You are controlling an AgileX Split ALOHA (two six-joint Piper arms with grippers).
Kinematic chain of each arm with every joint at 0, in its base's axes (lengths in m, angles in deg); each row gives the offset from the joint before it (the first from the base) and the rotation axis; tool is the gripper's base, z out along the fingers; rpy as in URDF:
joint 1: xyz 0 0 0.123 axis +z
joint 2: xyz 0 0 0 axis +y
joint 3: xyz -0.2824 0 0.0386 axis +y
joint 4: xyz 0.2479 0 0.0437 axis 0.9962 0 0.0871
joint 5: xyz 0 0 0 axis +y
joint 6: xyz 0.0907 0 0.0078 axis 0.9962 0 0.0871
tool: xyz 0 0 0 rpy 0 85 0
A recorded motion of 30 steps. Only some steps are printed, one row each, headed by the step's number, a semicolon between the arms.
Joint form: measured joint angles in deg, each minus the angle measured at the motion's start. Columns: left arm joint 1, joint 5, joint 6, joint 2, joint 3, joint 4; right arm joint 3, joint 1, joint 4, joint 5, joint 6, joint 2.
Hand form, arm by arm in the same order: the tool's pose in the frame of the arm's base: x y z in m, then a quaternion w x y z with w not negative. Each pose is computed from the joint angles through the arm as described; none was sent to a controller.
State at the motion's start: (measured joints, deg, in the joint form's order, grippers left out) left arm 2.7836 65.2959 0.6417 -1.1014 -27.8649 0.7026; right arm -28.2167 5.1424 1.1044 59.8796 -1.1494 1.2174
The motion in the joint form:
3: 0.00 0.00 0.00 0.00 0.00 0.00; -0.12 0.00 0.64 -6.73 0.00 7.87
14: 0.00 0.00 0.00 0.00 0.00 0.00; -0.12 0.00 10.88 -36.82 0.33 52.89
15: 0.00 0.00 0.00 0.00 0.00 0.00; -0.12 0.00 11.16 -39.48 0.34 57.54
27: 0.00 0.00 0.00 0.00 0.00 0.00; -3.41 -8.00 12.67 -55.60 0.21 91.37
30: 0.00 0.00 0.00 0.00 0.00 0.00; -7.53 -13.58 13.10 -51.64 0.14 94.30
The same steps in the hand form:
3: -0.0097 0.0005 0.2670 0.48951 -0.01679 0.87159 0.02075; 0.0262 0.0046 0.2846 0.50739 -0.04559 0.85988 0.03283
14: -0.0097 0.0005 0.2670 0.48951 -0.01679 0.87159 0.02075; 0.1724 0.0230 0.2436 0.38684 0.02466 0.91742 0.08993
15: -0.0097 0.0005 0.2670 0.48951 -0.01679 0.87159 0.02075; 0.1847 0.0234 0.2319 0.37091 0.03084 0.92414 0.08623
27: -0.0097 0.0005 0.2670 0.48951 -0.01679 0.87159 0.02075; 0.2548 -0.0111 0.1289 0.25610 0.12932 0.95746 0.03088
30: -0.0097 0.0005 0.2670 0.48951 -0.01679 0.87159 0.02075; 0.2672 -0.0364 0.1272 0.23455 0.17712 0.95546 0.02655

